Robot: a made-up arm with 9 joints.
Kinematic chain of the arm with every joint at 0, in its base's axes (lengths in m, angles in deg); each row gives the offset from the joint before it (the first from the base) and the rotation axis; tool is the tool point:
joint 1: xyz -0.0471 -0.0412 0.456 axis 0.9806 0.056 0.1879
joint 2: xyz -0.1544 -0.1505 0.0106 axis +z
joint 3: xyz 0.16 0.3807 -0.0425 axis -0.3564 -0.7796 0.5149
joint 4: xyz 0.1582 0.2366 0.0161 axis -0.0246 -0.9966 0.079
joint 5: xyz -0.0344 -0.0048 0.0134 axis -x
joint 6: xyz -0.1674 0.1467 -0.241 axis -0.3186 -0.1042 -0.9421
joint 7: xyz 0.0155 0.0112 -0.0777 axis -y
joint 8: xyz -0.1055 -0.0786 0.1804 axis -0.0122 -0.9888 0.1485
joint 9: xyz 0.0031 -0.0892 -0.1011 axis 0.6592 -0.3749 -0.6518
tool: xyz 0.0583 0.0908 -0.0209
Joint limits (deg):
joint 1: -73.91..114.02
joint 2: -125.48..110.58
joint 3: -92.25..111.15
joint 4: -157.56..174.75
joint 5: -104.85..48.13
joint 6: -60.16..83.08
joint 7: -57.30..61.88
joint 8: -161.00..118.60
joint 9: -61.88..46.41
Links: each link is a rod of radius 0.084 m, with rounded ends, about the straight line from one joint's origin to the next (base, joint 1, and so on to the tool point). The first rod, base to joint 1, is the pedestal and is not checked.
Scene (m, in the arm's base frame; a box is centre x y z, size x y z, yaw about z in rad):
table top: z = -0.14
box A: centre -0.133 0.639 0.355 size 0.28 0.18 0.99 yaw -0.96
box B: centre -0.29 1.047 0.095 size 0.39 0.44 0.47 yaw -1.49
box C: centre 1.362 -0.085 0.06 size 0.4 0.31 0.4 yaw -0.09
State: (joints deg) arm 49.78 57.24 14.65 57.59 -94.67 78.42 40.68 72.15 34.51
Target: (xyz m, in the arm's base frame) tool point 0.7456 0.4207 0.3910
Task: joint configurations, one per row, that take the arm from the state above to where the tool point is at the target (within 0.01 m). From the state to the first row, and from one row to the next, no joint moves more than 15 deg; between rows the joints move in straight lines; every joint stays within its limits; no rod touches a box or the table.
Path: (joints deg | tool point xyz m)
1: 60.03 43.86 12.27 45.48 -95.90 66.75 36.42 83.76 35.67 | -0.8228 0.0124 0.5501
2: 70.28 30.48 9.88 33.37 -97.13 55.08 32.15 95.38 36.82 | -0.7263 -0.0454 0.7083
3: 80.53 17.10 7.50 21.26 -98.35 43.41 27.89 106.99 37.98 | -0.5860 -0.1365 0.8331
4: 90.79 3.71 5.11 9.15 -99.58 31.73 23.63 118.60 39.13 | -0.4044 -0.2421 0.9034
5: 78.54 -8.13 -0.37 22.09 -88.93 42.00 31.28 112.57 38.39 | -0.3129 -0.0411 1.0293
6: 66.30 -19.96 -5.85 35.04 -78.29 52.27 38.93 106.53 37.64 | -0.1436 0.2186 1.0701
7: 54.05 -31.80 -11.33 47.98 -67.64 62.54 46.58 100.50 36.90 | 0.1173 0.4606 0.9674
8: 41.81 -43.64 -16.81 60.93 -56.99 72.81 54.23 94.47 36.15 | 0.4401 0.5631 0.7150
9: 29.56 -55.48 -22.29 73.87 -46.34 83.08 61.88 88.43 35.41 | 0.7456 0.4207 0.3910

